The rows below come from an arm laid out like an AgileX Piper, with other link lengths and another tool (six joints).
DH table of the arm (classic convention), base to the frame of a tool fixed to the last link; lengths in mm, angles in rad. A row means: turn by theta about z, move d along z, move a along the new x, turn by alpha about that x. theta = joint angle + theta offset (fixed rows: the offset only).
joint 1: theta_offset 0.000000, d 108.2, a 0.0, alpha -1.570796
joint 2: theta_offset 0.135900, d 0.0, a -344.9, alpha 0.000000
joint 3: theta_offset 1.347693, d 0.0, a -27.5, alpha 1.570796
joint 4: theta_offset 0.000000, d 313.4, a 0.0, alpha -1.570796
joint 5: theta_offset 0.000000, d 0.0, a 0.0, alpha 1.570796
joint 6: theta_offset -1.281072, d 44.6, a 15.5, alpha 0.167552
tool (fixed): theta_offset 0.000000, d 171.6, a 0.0, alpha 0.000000
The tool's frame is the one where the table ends.
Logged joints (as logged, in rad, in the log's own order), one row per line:
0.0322, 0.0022, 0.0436, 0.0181, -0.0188, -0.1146
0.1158, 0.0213, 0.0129, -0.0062, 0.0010, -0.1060
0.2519, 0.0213, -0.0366, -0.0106, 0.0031, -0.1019
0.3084, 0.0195, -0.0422, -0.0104, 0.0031, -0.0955
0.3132, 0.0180, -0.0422, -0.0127, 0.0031, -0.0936
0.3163, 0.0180, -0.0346, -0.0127, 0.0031, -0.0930
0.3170, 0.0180, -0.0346, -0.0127, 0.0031, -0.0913
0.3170, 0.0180, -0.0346, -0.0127, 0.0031, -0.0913
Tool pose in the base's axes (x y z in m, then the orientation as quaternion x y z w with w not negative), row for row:
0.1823, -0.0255, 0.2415, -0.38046, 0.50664, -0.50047, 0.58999
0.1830, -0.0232, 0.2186, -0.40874, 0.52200, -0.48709, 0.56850
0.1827, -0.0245, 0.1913, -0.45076, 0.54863, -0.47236, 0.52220
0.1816, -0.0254, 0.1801, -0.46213, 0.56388, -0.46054, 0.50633
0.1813, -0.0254, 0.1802, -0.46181, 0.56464, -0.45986, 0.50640
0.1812, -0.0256, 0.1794, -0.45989, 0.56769, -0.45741, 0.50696
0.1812, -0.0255, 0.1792, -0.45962, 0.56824, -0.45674, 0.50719
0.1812, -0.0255, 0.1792, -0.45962, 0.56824, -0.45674, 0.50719
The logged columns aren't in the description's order. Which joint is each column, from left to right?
Columns, left to right: joint 5, joint 3, joint 6, joint 2, joint 1, joint 4.
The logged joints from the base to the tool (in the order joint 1, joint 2, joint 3, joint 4, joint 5, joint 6), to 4 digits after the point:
-0.0188, 0.0181, 0.0022, -0.1146, 0.0322, 0.0436
0.0010, -0.0062, 0.0213, -0.1060, 0.1158, 0.0129
0.0031, -0.0106, 0.0213, -0.1019, 0.2519, -0.0366
0.0031, -0.0104, 0.0195, -0.0955, 0.3084, -0.0422
0.0031, -0.0127, 0.0180, -0.0936, 0.3132, -0.0422
0.0031, -0.0127, 0.0180, -0.0930, 0.3163, -0.0346
0.0031, -0.0127, 0.0180, -0.0913, 0.3170, -0.0346
0.0031, -0.0127, 0.0180, -0.0913, 0.3170, -0.0346

